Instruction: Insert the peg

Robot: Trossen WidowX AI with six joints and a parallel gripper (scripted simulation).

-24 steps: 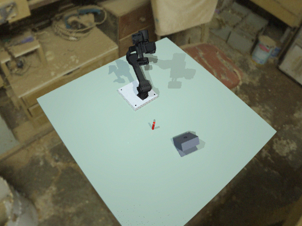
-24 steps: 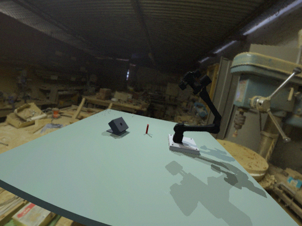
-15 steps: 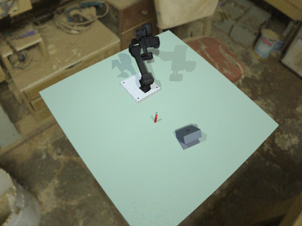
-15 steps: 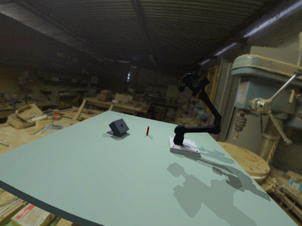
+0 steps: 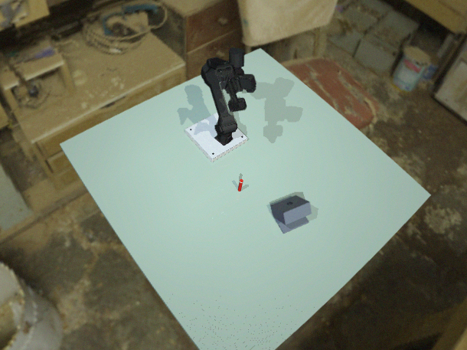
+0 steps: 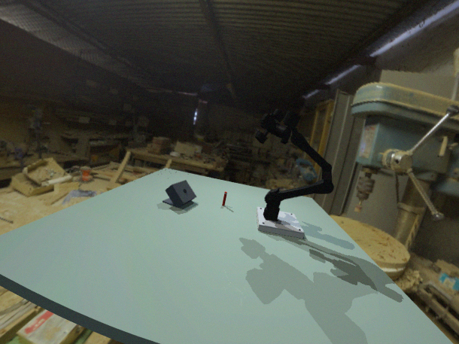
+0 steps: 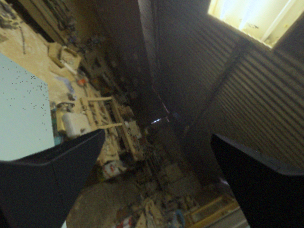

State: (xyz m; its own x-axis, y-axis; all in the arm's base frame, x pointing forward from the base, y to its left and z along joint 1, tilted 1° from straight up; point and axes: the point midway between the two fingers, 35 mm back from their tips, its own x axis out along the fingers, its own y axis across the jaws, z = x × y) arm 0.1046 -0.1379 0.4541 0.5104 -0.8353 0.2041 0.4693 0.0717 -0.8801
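Right now my gripper tip is 110 mm short of the red peg, 20 mm to the right of it and 440 mm above it. Also, from my gripper tip: grey sloped panel 340 mm ahead, 80 mm to the left, 440 mm below.
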